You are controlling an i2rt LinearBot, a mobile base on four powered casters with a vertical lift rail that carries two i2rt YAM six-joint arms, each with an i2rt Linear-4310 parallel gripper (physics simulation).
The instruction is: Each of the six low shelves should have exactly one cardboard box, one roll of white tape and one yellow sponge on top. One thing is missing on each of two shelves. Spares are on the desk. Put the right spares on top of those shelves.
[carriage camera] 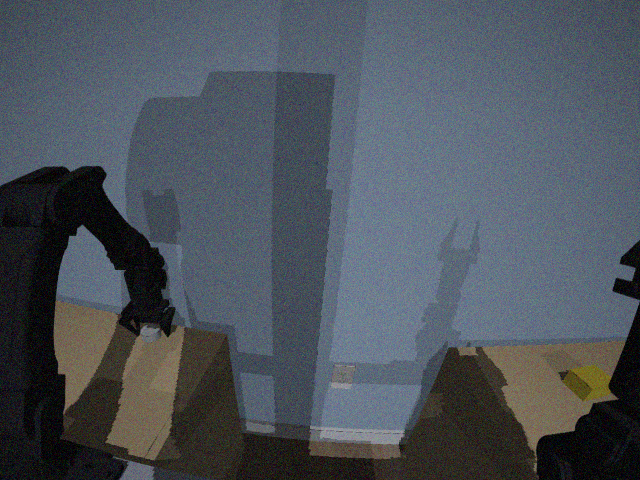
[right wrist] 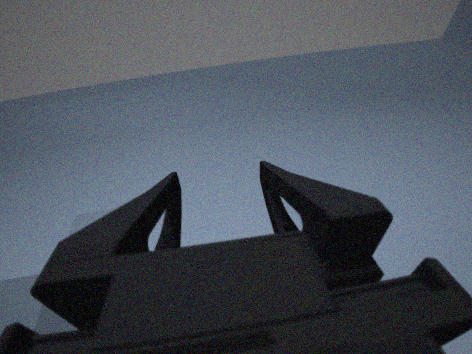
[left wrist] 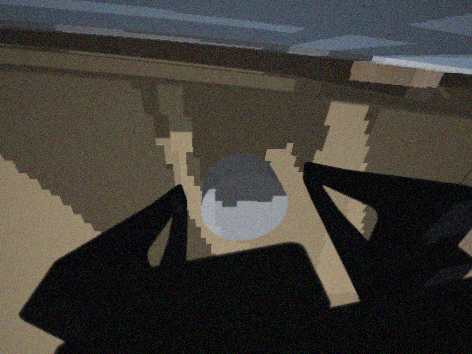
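A white tape roll (carriage camera: 150, 333) (left wrist: 244, 215) is on the left low shelf (carriage camera: 147, 403) (left wrist: 345, 130), near its back edge in the carriage view. My left gripper (carriage camera: 152, 330) (left wrist: 244, 181) is open above the shelf top, with one finger on each side of the roll. Gaps show between the roll and both fingers in the left wrist view. My right gripper (right wrist: 219, 175) is open and empty, raised in front of the wall. A yellow sponge (carriage camera: 589, 382) lies on the right low shelf (carriage camera: 532, 400), partly hidden by the right arm. No cardboard box shows in these views.
A blue-grey wall (carriage camera: 491, 129) (right wrist: 220, 115) stands behind the shelves, with shadows of the robot on it. A small wall plate (carriage camera: 343, 375) is low on the wall between the two shelves. The right arm (carriage camera: 628, 351) reaches along the right edge of the carriage view.
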